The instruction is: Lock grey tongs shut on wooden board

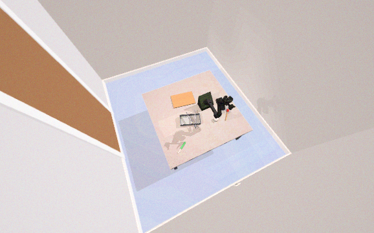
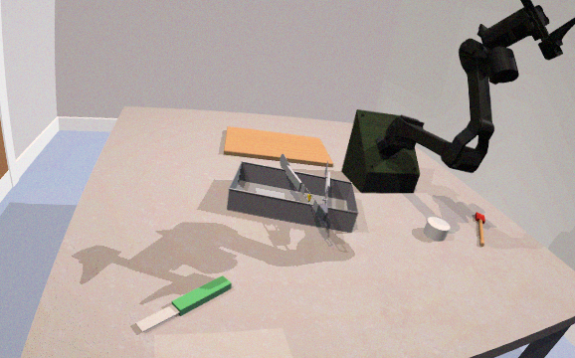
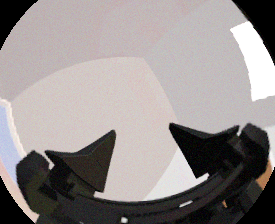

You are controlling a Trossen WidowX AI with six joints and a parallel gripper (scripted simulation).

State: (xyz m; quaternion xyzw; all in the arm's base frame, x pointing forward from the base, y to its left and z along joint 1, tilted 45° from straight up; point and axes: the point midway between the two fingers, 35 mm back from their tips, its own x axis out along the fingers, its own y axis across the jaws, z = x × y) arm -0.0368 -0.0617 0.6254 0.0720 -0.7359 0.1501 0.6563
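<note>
The grey roasting tin is 340 mm ahead of my gripper tip, 320 mm to the right of it and 610 mm below it. Also, from my gripper tip: red-headed tool (220 mm behind, 140 mm to the right, 630 mm below); wooden board (240 mm ahead, 700 mm to the right, 630 mm below); white puck (10 mm behind, 140 mm to the right, 620 mm below).
</note>
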